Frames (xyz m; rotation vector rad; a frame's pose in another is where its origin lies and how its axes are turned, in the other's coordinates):
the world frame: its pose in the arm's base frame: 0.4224 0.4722 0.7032 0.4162 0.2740 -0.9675
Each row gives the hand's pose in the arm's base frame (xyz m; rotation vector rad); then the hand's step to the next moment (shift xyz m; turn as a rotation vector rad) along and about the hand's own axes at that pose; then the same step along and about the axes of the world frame.
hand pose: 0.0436 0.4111 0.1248 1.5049 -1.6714 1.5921
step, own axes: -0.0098 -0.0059 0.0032 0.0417 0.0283 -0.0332
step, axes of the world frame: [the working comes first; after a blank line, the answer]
step, axes of the arm's base frame: 0.0097 0.0026 -0.0063 -0.0515 0.0055 0.0310

0.0059 0.0081 -0.0064 -0.0446 -0.0337 0.0229
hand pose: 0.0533 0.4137 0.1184 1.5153 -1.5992 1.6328
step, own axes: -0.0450 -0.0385 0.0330 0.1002 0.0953 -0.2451
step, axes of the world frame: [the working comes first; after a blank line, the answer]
step, axes of the arm's base frame: 0.0612 -0.0014 -0.0292 -0.2140 0.1518 0.1018

0.0460 0.0443 -0.0228 -0.2690 -0.0817 0.0120
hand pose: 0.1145 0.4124 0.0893 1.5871 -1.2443 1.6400
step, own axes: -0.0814 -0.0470 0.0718 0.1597 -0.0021 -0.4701
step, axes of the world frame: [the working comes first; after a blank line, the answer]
step, axes of the arm's base frame: 0.0878 -0.0249 -0.0752 -0.2445 0.3780 0.2094

0.0965 0.0448 -0.0517 -0.4956 0.0289 0.0025
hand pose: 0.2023 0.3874 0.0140 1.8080 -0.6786 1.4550
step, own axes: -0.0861 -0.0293 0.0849 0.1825 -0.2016 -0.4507
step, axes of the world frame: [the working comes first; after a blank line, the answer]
step, axes of the arm's base frame: 0.0538 -0.0519 -0.0995 -0.0749 0.4853 0.1896

0.1077 -0.0025 -0.0623 -0.4746 0.2203 -0.0574
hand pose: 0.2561 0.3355 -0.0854 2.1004 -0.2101 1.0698
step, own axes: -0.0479 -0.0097 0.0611 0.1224 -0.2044 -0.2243
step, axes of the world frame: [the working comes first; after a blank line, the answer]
step, axes of the arm's base frame: 0.0121 -0.0440 -0.0635 0.0298 0.3202 0.0606

0.0647 -0.0256 -0.0357 -0.2440 0.1977 -0.0919
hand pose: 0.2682 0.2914 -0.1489 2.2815 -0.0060 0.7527
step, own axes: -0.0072 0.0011 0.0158 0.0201 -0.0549 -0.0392
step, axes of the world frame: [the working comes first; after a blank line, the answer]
step, axes of the arm's base frame: 0.0019 -0.0124 -0.0120 0.0083 0.0699 -0.0023

0.0151 -0.0072 -0.0049 -0.0460 0.0412 -0.0338
